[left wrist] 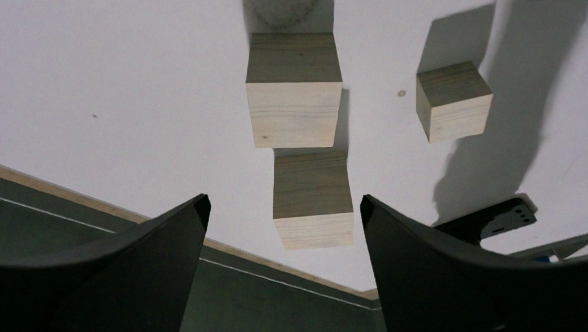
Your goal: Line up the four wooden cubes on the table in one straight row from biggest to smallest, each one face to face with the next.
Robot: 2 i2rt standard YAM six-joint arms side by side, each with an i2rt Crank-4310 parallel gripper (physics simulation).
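Places are measured from the left arm's base along level axes (x right, y back, z down), in centimetres.
Where they show: left gripper, fingertip midpoint: (285,199); left arm's base, link origin: (449,232).
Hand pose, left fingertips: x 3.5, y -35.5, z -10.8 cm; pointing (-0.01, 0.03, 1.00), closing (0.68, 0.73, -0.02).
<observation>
Each offset is from my left fingertips to the top centre of the thing.
A large wooden cube @[dy +0.2, dx +0.5, dz +5.6 cm] (294,114) is at the upper middle of the left wrist view. A somewhat smaller wooden cube @[dy +10.5, dx -7.3, dz +4.1 cm] (314,187) is just below it in the view, offset slightly to the right. A thin strip of shadow shows between them; whether they touch is unclear. The smallest visible wooden cube @[dy +9.7, dx +7.1, dz +7.1 cm] (459,117) stands apart at the upper right, turned at an angle to the others. A fourth cube does not show. My left gripper (285,199) is open, its fingertips to the left and right of the middle cube in the view. My right gripper does not show.
The table's wooden edge (290,270) runs from the left side to the bottom middle, with dark floor (260,300) beyond. A black mounting plate (507,217) is at the lower right, partly behind a finger. A broad shadow crosses the table on the right.
</observation>
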